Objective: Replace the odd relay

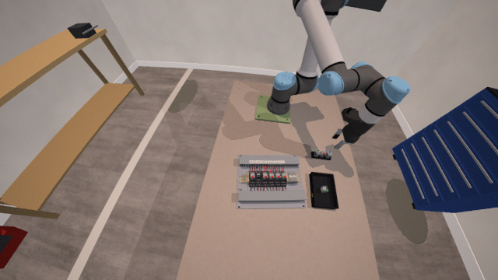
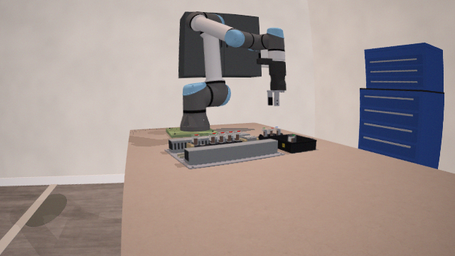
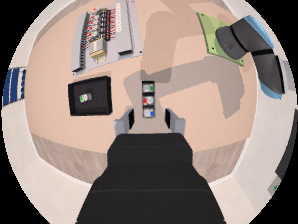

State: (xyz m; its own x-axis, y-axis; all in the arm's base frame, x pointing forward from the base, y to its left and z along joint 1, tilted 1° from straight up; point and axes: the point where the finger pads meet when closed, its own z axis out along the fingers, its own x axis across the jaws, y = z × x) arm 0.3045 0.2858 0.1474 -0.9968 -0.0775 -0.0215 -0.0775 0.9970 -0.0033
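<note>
Now: hand 1 cm to the left of the black spare holder and 15 cm above it. From my hand the other things lie so: grey panel (19 cm ahead, 27 cm to the right, 16 cm below); then black tray (20 cm ahead, 1 cm to the right, 14 cm below).
</note>
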